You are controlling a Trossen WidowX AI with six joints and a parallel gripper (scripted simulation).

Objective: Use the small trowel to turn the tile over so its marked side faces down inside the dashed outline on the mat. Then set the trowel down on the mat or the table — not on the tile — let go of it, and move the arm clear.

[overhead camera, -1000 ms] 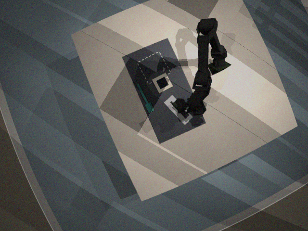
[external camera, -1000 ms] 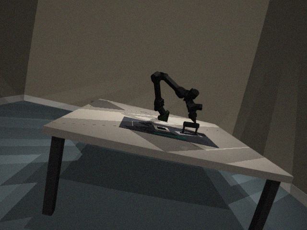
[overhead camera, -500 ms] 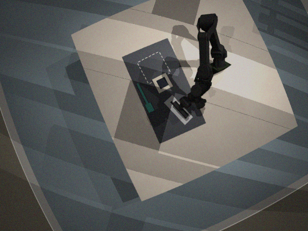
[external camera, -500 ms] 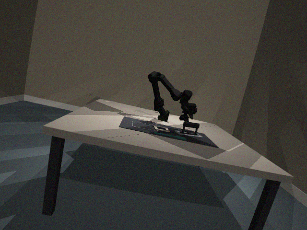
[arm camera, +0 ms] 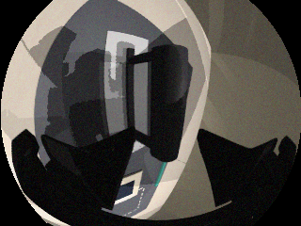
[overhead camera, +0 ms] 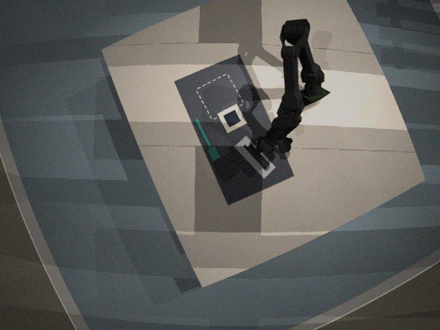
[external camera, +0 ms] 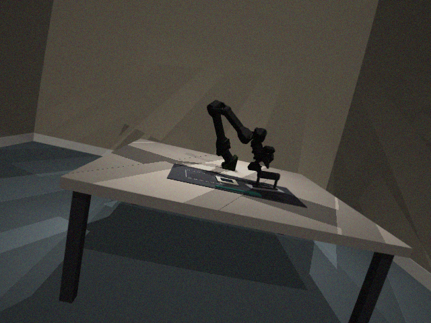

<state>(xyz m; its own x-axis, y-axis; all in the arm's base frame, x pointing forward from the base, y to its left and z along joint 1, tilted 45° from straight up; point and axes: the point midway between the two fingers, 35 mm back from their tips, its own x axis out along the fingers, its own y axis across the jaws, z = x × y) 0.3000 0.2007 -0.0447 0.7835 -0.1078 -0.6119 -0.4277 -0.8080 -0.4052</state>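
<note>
Now: gripper tip 60 mm short of the dark mat, 140 mm to the left of it and 100 mm above it. From my gripper tip the other things lie so: teal trowel (190 mm ahead, 90 mm to the right, 80 mm below); tile (60 mm ahead, 180 mm to the right, 80 mm below).
</note>
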